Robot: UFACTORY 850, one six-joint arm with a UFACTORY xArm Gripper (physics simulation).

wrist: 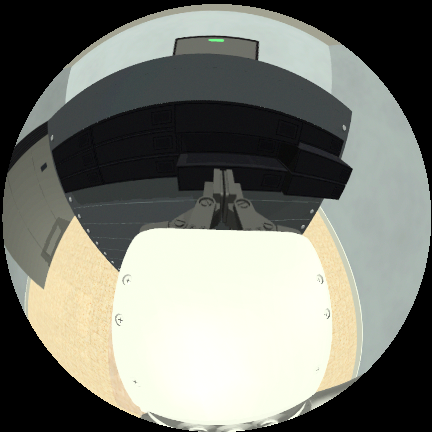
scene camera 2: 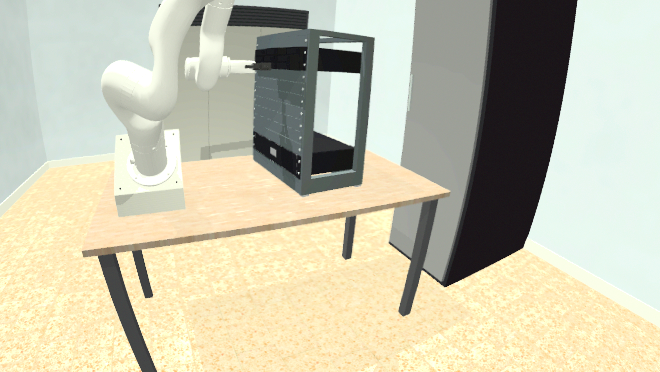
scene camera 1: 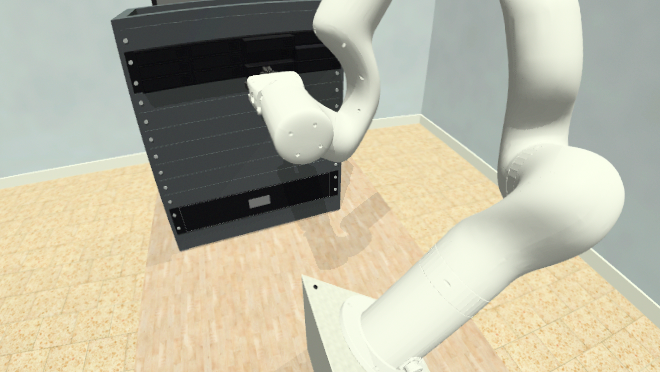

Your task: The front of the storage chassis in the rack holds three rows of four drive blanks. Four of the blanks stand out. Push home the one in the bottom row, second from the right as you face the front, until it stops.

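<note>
The black storage chassis (scene camera 1: 133, 73) (scene camera 2: 340, 61) sits high in the dark grey rack (scene camera 1: 215, 26) (scene camera 2: 308, 110) (wrist: 200, 80). The blank in the bottom row, second from the right (wrist: 192, 178), stands out from its neighbour on the left in the wrist view; its top face shows. My gripper (scene camera 1: 267, 69) (scene camera 2: 270, 66) (wrist: 221, 182) is shut and empty. Its tips are at that blank's front, left of the blank's middle. I cannot tell whether they touch it. In scene camera 1 the wrist hides part of the chassis's lower edge.
At the right end, the middle-row blank (wrist: 322, 162) and bottom-row blank (wrist: 312, 187) stand out. The top-row blank second from the right (wrist: 225, 120) also stands out. A black unit (scene camera 1: 215, 207) (scene camera 2: 332, 152) sits low in the rack. The table (scene camera 2: 225, 210) carries the rack and arm base.
</note>
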